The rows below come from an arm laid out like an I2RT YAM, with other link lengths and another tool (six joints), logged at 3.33 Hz.
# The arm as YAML. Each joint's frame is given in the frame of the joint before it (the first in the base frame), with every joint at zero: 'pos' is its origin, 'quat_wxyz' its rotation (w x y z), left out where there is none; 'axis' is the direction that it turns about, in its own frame. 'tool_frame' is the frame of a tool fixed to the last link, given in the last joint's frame.
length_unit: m
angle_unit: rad
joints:
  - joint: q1
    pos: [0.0, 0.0, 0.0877]
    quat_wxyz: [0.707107, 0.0, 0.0, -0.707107]
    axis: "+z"
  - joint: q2
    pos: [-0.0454, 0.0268, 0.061]
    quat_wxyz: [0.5, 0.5, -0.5, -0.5]
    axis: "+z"
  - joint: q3
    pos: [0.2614, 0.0, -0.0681]
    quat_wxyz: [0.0, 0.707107, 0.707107, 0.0]
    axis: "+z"
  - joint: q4
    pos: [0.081, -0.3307, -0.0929]
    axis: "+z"
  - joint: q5
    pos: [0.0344, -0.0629, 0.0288]
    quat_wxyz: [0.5, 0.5, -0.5, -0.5]
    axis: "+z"
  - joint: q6
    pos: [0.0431, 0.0, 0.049]
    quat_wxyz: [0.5, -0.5, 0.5, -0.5]
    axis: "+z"
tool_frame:
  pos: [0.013, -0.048, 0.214]
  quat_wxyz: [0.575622, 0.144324, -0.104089, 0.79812]
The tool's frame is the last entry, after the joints.
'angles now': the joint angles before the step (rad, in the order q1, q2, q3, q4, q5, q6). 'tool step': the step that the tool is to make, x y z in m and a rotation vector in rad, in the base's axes. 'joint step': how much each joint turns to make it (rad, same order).
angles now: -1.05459 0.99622 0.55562 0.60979 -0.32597 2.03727
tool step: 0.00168 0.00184 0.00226 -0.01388 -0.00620 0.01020
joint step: 0.00001 0.00993 0.00002 0.02517 -0.01029 0.00038
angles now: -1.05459 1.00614 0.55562 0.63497 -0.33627 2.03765
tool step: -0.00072 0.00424 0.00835 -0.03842 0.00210 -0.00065
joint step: 0.00001 -0.01108 0.00000 0.01409 -0.00342 -0.02175
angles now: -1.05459 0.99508 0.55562 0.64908 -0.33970 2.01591
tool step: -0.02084 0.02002 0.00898 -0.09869 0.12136 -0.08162
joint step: -0.00573 -0.20792 -0.03815 -0.19800 0.04462 -0.17471
